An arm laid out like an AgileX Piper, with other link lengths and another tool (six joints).
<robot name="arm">
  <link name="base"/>
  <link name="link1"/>
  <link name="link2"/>
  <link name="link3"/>
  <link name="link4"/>
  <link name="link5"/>
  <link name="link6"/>
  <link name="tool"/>
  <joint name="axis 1" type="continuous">
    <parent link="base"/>
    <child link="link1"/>
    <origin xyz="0 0 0.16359"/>
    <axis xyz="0 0 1"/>
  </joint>
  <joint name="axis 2" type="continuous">
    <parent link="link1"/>
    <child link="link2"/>
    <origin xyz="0 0 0"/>
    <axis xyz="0 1 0"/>
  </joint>
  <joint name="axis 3" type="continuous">
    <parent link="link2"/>
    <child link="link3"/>
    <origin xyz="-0.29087 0 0.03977"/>
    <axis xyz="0 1 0"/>
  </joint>
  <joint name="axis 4" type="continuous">
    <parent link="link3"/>
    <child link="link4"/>
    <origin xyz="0.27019 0 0.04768"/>
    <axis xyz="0.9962 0 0.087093"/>
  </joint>
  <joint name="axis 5" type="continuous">
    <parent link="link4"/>
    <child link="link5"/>
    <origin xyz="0 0 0"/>
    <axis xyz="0 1 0"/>
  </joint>
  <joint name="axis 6" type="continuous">
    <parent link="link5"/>
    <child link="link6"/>
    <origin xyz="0.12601 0 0.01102"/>
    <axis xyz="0.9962 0 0.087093"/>
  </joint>
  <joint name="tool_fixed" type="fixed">
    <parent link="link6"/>
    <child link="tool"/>
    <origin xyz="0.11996 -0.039 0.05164" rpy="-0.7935 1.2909 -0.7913"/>
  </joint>
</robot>
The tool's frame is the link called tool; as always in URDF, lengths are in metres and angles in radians. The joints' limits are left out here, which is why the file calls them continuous.
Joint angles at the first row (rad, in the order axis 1, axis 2, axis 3, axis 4, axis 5, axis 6):
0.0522 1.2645 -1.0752 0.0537 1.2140 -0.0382
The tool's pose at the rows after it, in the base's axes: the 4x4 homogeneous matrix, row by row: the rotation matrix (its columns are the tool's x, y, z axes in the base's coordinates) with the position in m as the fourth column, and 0 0 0 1 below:
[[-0.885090, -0.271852, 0.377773, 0.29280], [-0.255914, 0.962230, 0.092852, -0.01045], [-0.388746, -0.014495, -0.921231, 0.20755], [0, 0, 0, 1]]
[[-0.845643, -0.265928, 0.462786, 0.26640], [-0.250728, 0.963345, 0.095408, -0.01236], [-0.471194, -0.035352, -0.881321, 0.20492], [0, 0, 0, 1]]
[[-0.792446, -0.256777, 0.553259, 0.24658], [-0.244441, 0.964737, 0.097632, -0.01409], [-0.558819, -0.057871, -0.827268, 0.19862], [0, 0, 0, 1]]
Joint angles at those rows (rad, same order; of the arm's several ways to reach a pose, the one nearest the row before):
0.0522 1.1107 -0.9207 0.0537 1.1830 -0.0394
0.0522 0.9339 -0.7684 0.0537 1.1134 -0.0394
0.0522 0.7622 -0.6203 0.0537 1.0314 -0.0395

